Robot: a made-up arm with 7 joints. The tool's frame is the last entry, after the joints.
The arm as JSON. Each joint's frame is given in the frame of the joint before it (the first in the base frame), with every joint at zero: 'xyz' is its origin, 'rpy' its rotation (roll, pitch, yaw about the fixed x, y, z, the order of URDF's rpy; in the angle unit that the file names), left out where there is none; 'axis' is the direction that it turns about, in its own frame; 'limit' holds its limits. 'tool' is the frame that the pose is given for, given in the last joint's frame.
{
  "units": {
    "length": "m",
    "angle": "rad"
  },
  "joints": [
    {
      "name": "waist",
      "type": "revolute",
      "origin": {
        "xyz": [
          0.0,
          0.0,
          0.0
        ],
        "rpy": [
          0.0,
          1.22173,
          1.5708
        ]
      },
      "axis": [
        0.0,
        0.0,
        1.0
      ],
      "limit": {
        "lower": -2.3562,
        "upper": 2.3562
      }
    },
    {
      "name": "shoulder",
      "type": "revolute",
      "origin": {
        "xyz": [
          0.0,
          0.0,
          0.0
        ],
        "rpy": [
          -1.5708,
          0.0,
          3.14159
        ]
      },
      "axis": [
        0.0,
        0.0,
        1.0
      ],
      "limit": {
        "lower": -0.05,
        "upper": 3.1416
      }
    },
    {
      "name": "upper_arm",
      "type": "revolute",
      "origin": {
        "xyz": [
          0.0,
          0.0,
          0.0
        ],
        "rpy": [
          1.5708,
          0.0,
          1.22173
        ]
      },
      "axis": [
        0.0,
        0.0,
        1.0
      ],
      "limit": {
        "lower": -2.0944,
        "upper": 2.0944
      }
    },
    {
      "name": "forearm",
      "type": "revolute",
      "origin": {
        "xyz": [
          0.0,
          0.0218,
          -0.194
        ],
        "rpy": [
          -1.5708,
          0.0,
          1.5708
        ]
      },
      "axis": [
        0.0,
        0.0,
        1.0
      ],
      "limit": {
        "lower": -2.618,
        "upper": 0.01
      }
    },
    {
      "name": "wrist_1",
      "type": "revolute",
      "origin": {
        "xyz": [
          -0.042,
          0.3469,
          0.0
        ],
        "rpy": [
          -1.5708,
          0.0,
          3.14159
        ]
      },
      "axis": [
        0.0,
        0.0,
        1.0
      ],
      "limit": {
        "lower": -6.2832,
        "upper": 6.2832
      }
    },
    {
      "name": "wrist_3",
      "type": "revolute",
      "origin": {
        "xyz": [
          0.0,
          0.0,
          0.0
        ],
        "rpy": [
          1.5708,
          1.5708,
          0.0
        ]
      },
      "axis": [
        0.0,
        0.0,
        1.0
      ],
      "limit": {
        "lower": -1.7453,
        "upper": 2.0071
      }
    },
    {
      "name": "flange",
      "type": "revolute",
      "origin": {
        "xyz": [
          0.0,
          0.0,
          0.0
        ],
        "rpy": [
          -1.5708,
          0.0,
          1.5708
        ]
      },
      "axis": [
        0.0,
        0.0,
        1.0
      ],
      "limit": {
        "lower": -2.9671,
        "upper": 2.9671
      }
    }
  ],
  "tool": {
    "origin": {
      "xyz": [
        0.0,
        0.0,
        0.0
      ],
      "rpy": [
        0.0,
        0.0,
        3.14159
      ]
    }
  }
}
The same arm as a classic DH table. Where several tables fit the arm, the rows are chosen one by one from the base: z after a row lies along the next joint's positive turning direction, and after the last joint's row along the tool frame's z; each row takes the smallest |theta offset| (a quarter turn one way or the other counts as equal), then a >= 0, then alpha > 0; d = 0 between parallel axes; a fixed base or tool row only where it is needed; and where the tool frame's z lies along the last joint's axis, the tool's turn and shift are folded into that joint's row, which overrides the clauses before.
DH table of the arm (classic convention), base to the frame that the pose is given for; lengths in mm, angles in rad. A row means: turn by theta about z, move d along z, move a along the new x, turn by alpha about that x. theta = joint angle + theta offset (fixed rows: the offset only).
base (fixed): a 0.0; alpha -1.2218; d 0.0; theta_offset 0.0000
waist: a 0.0; alpha 1.5708; d 0.0; theta_offset 1.5708
shoulder: a 0.0; alpha -1.5708; d 0.0; theta_offset 1.2218
upper_arm: a 21.8; alpha -1.5708; d -194.0; theta_offset -1.5708
forearm: a -42.0; alpha 1.5708; d 0.0; theta_offset 0.0000
wrist_1: a 0.0; alpha -1.5708; d -346.9; theta_offset 0.0000
wrist_3: a 0.0; alpha 1.5708; d 0.0; theta_offset 0.0000
flange: a 0.0; alpha 0.0000; d 0.0; theta_offset 0.0000
Joint limits (rad, base to tool): -2.3562..2.3562 -0.0500..3.1416 -2.0944..2.0944 -2.6180..0.0100 -6.2832..6.2832 -1.7453..2.0071 -2.9671..2.9671

